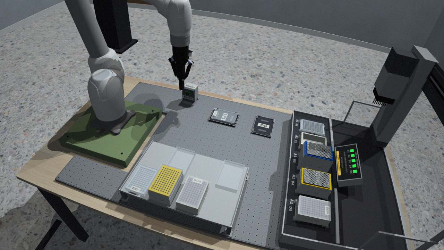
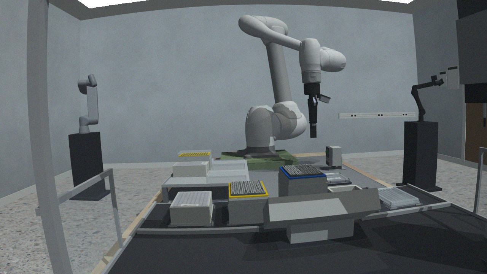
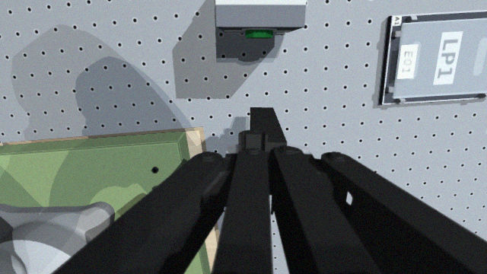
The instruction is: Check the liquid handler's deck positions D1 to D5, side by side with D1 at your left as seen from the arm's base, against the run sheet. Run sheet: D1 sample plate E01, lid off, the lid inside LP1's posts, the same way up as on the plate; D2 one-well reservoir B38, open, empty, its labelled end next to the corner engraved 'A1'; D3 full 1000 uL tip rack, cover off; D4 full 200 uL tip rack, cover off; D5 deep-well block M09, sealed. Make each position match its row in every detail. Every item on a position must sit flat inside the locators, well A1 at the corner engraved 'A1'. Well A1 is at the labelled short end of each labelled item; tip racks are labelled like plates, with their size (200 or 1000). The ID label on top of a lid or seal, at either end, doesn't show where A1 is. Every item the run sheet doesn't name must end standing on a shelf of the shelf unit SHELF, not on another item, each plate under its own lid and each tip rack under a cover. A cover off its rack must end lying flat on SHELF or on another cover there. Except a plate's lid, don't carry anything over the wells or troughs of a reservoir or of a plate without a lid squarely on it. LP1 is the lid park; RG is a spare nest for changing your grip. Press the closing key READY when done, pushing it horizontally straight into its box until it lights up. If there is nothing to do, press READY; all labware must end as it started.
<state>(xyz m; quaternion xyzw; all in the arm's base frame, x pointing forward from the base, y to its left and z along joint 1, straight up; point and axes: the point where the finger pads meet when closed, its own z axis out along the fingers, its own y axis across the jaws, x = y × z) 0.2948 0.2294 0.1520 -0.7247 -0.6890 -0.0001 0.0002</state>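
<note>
Right now my hand is 12 cm above the ready box and 8 cm to the right of it. The rest, counted from my hand: clear lid labelled E01 (23 cm ahead, 17 cm below, 3 cm to the left); shelf (45 cm to the right, 21 cm ahead, 13 cm below); clear sample plate (69 cm ahead, 12 cm below, 5 cm to the left).
</note>
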